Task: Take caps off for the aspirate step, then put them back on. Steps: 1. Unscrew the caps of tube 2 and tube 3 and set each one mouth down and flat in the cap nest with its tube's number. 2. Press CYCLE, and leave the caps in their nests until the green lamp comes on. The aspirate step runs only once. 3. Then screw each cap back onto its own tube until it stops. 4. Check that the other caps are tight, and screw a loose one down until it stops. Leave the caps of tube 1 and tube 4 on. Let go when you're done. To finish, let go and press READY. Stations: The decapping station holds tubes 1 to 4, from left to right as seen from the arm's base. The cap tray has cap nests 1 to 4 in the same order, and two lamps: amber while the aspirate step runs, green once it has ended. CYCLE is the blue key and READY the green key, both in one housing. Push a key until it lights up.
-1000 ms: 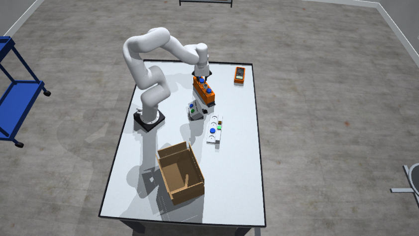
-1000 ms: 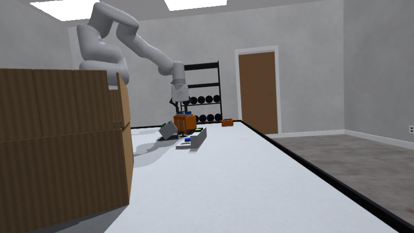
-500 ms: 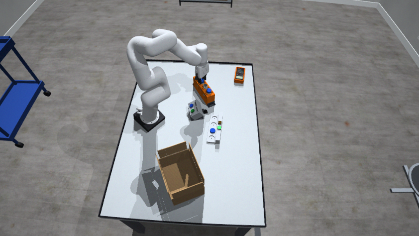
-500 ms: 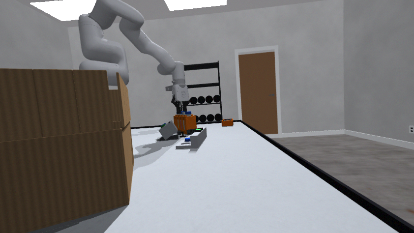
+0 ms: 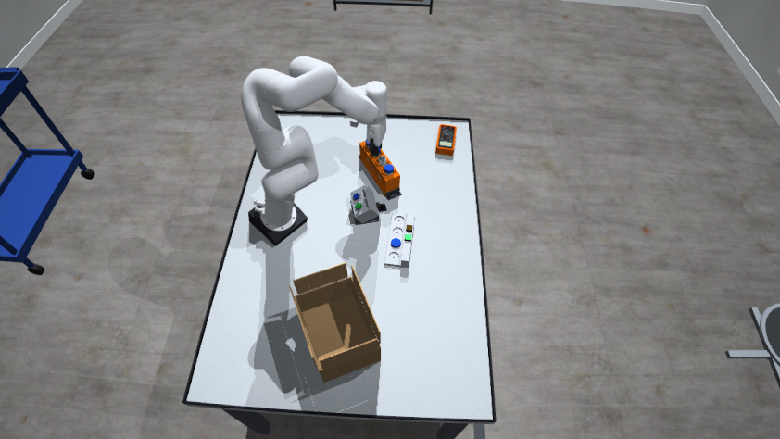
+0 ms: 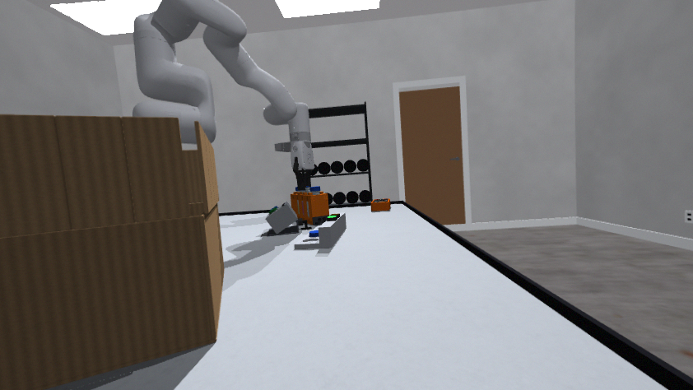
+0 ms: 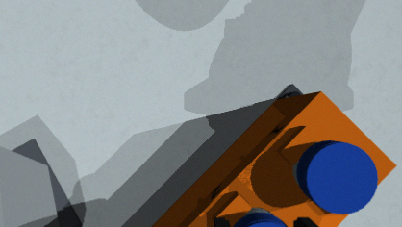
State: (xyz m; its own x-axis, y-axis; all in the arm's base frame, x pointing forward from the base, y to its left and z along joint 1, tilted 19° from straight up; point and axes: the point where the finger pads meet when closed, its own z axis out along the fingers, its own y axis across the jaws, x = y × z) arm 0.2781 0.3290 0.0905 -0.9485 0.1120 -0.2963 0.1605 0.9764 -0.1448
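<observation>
Now: hand 1 cm above the blue cap. The rest, counted from my hand: green key: 3 cm behind, 23 cm to the right, 6 cm below; then blue key: 5 cm behind, 19 cm to the right, 6 cm below; then grey key housing: 2 cm behind, 21 cm to the right, 8 cm below.
</observation>
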